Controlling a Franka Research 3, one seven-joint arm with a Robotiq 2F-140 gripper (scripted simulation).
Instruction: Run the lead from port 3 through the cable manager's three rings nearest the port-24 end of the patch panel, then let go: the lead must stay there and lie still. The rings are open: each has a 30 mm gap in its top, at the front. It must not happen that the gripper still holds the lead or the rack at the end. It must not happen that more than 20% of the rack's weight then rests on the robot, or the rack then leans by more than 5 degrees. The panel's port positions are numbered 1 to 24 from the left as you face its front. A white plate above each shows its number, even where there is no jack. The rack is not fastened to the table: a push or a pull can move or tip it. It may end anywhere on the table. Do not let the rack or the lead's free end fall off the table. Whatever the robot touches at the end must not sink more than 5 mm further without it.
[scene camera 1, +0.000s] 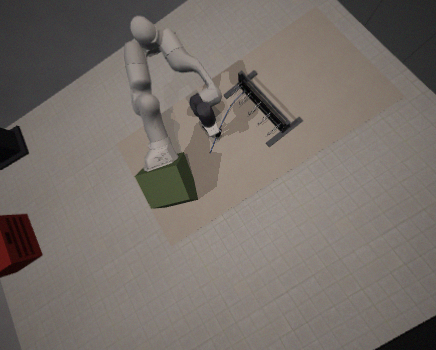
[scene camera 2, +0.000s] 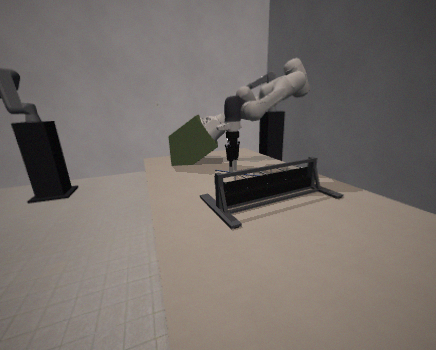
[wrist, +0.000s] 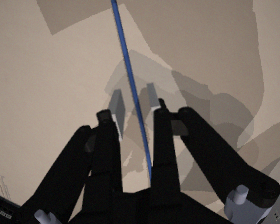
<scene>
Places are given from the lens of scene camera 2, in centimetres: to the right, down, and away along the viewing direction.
rack (scene camera 2: 236, 193): 7, 7, 84
</scene>
